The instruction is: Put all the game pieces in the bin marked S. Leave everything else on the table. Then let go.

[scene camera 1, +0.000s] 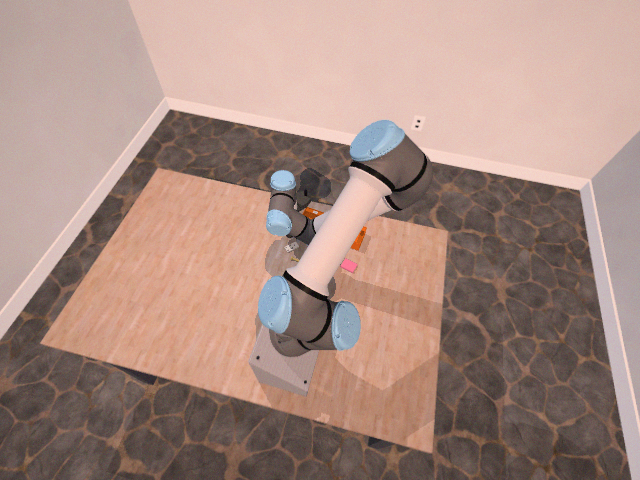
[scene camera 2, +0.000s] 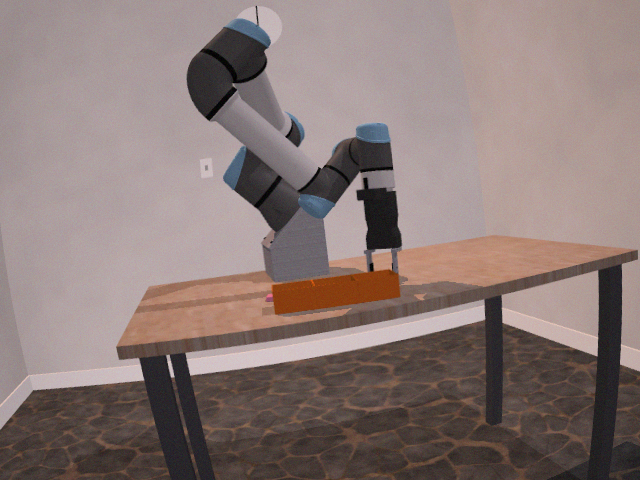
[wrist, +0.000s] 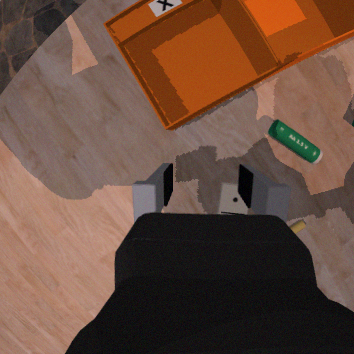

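Where they show: gripper, between the fingertips: [wrist: 205,177]; arm's base, origin of its link: [scene camera 2: 292,211].
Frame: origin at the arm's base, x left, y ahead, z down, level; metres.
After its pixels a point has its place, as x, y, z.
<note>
A white domino [scene camera 1: 292,246] @(0.079, 0.372, 0.174) [wrist: 227,201] @(0.079, 0.382, 0.174) lies on the table. In the wrist view it shows between the fingers, nearer the right one, its lower part hidden by the gripper body. My gripper [scene camera 2: 383,262] [wrist: 205,177] @(0.078, 0.413, 0.160) is open and empty, low over the table around the domino; a gap to the table cannot be judged. The orange bin [scene camera 1: 358,238] @(-0.165, 0.455, 0.174) [scene camera 2: 330,295] @(-0.080, 0.510, 0.157) [wrist: 145,87] @(0.066, 0.491, 0.151) has several compartments. The one marked X is nearest the gripper in the wrist view. The letter S does not show; the compartment beside X is partly in view.
A green battery [wrist: 295,141] @(0.005, 0.386, 0.166) lies between domino and bin. Another dark green thing is cut off at the wrist view's right edge. A small brass piece [scene camera 1: 295,259] @(0.056, 0.318, 0.172) [wrist: 298,227] @(0.045, 0.318, 0.172) lies beside the domino. A pink block [scene camera 1: 348,265] @(-0.142, 0.328, 0.171) [scene camera 2: 269,298] @(-0.167, 0.342, 0.174) lies near the bin's far end.
</note>
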